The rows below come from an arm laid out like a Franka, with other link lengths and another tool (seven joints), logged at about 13 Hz.
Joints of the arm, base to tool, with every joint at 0 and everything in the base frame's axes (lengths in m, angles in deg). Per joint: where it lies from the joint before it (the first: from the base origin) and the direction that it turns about. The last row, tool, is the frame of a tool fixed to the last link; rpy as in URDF.
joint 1: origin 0.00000 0.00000 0.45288 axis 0 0 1
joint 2: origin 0.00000 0.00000 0.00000 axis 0 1 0
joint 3: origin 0.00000 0.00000 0.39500 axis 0 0 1
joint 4: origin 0.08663 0.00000 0.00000 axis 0 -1 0
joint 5: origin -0.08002 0.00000 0.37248 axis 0 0 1
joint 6: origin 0.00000 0.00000 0.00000 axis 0 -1 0
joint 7: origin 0.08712 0.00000 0.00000 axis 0 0 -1
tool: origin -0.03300 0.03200 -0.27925 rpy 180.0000 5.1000 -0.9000
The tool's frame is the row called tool.
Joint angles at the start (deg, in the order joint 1, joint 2, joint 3, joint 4, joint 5, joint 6, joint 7):
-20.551 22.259 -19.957 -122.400 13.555 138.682 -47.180
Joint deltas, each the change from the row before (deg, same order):
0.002 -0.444 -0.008 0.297 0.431 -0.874 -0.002
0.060 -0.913 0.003 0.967 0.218 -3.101 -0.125
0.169 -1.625 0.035 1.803 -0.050 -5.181 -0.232
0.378 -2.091 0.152 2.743 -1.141 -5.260 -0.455
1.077 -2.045 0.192 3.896 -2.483 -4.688 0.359
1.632 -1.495 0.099 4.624 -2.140 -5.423 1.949
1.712 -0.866 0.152 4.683 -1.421 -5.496 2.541
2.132 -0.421 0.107 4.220 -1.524 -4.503 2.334
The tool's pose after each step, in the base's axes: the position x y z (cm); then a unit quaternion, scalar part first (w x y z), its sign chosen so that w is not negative. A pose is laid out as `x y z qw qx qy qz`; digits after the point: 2 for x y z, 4 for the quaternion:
41.79 -32.59 26.19 0.0370 -0.9969 0.0328 0.0613
41.89 -31.95 27.42 0.0503 -0.9962 0.0301 0.0642
42.10 -30.95 29.75 0.0693 -0.9950 0.0210 0.0687
42.74 -30.41 33.08 0.0766 -0.9947 -0.0004 0.0693
44.07 -30.30 37.13 0.0651 -0.9952 -0.0274 0.0681
45.54 -29.57 41.29 0.0552 -0.9950 -0.0411 0.0717
46.86 -28.32 45.04 0.0498 -0.9947 -0.0455 0.0779
48.14 -26.83 48.15 0.0399 -0.9942 -0.0526 0.0851

